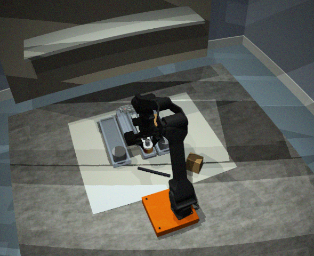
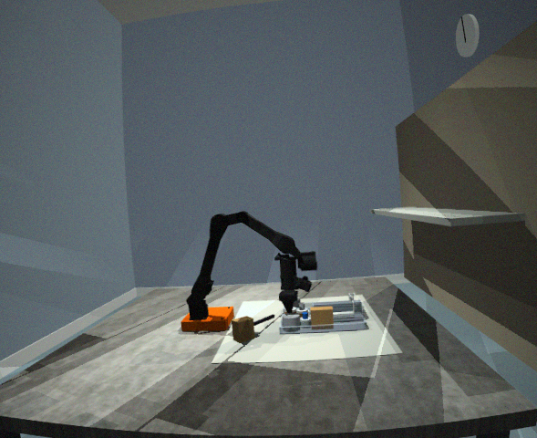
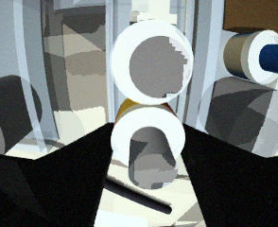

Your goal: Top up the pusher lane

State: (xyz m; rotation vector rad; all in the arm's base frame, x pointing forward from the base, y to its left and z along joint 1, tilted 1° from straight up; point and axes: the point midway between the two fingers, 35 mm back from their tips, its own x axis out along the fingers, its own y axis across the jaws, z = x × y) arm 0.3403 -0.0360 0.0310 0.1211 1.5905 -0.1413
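My gripper tip is now 110 mm past the black rod, 30 mm to the right of it and 30 mm above it. Also, from my gripper tip: brown box 170 mm behind, 130 mm to the right.
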